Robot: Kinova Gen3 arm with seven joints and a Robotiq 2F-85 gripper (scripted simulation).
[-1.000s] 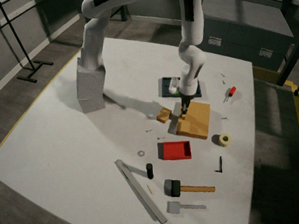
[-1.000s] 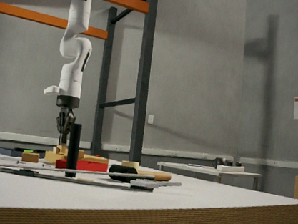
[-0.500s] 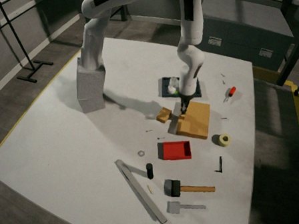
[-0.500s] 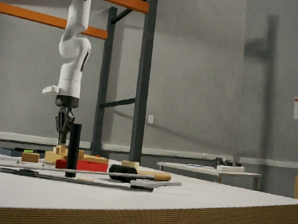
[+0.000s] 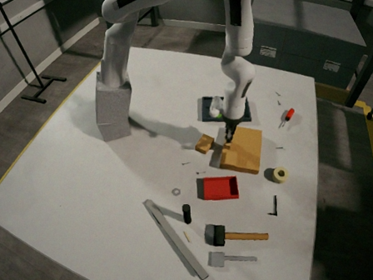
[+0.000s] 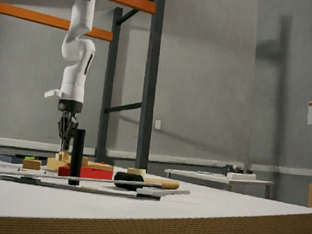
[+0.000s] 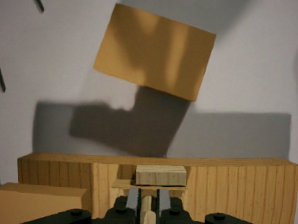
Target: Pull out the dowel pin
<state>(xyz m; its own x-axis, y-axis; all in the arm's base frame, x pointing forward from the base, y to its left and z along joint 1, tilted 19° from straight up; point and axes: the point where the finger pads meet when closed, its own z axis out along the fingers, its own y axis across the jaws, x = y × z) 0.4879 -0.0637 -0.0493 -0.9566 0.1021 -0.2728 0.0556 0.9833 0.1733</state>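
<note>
The dowel pin lies 2 cm below my hand. Round my hand: pale wooden block 3 cm below; wooden bench board 5 cm ahead, 5 cm below; tan wooden block 9 cm behind, 1 cm to the left, 7 cm below.
</note>
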